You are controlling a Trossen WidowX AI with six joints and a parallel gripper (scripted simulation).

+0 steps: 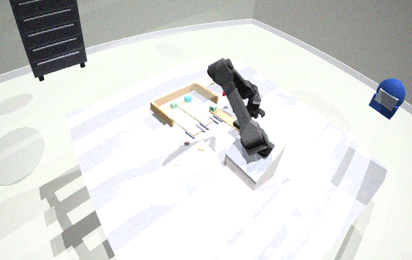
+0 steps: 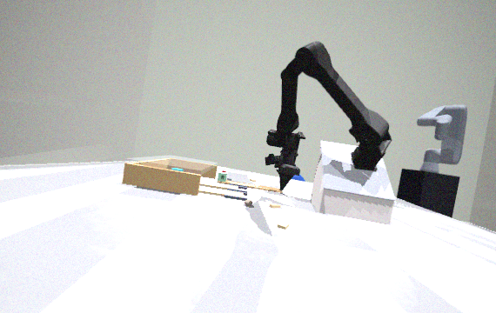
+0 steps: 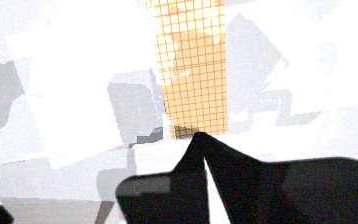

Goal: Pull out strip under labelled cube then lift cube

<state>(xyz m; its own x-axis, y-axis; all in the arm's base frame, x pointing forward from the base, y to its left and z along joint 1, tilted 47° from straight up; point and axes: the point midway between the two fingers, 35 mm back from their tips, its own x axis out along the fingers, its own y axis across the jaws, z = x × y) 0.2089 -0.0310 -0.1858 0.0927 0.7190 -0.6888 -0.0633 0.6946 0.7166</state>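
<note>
The orange gridded strip lies 120 mm ahead of my gripper tip and 10 mm to the left of it.
</note>
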